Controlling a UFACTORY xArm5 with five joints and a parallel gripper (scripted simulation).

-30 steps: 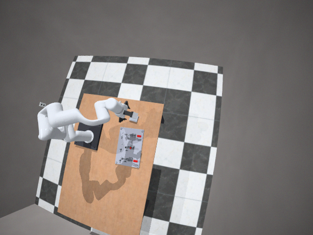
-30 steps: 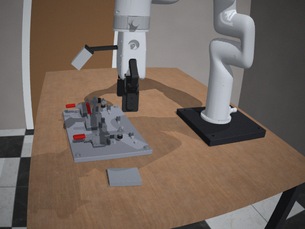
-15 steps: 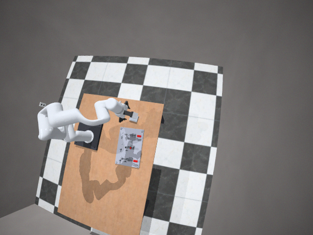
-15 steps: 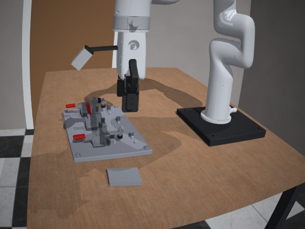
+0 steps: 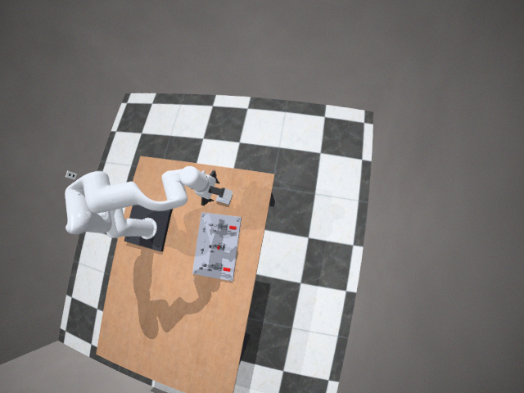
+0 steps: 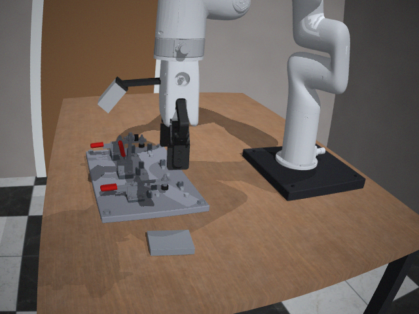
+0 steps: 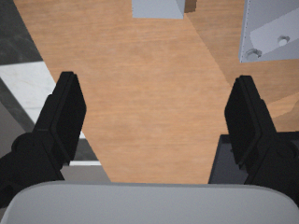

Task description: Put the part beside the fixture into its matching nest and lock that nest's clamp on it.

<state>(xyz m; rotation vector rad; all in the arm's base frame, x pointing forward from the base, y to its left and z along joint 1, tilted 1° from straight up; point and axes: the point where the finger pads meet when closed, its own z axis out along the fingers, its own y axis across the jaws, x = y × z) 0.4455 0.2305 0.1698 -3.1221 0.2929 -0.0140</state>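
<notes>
Now: hand 180 mm above the grey rectangular part. From my hand the other things lie so: grey fixture plate (10 mm behind, 270 mm to the right, 180 mm below).
</notes>
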